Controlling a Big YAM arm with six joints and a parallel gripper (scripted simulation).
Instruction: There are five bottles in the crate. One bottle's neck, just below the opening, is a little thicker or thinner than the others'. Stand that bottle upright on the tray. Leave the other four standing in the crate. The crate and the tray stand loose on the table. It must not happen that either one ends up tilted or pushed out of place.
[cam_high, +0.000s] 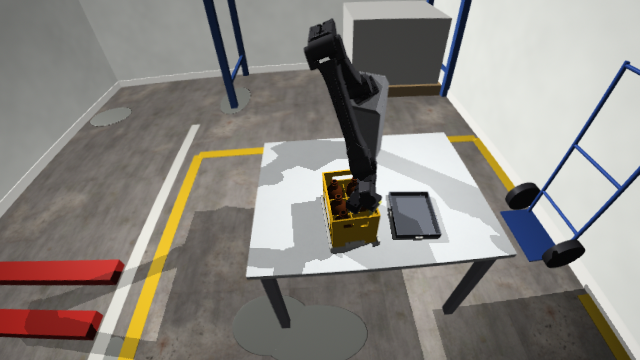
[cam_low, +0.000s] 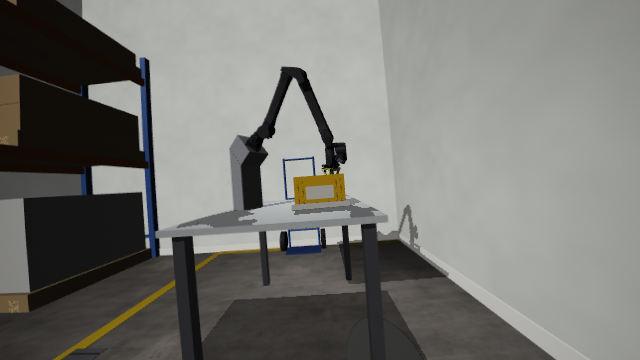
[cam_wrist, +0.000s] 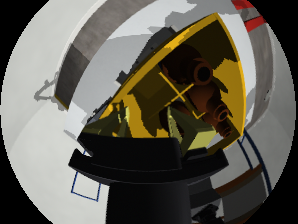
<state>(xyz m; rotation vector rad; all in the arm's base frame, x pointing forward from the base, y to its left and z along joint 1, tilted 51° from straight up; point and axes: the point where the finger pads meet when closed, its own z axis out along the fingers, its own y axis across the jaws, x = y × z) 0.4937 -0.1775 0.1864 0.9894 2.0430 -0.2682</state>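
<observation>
Right now the crate is 100 mm behind my hand, 10 mm to the right of it and 70 mm below it. Also, from my hand: dark tray (30 mm ahead, 260 mm to the left, 140 mm below); brown bottle (170 mm behind, 60 mm to the left, 60 mm below).
</observation>
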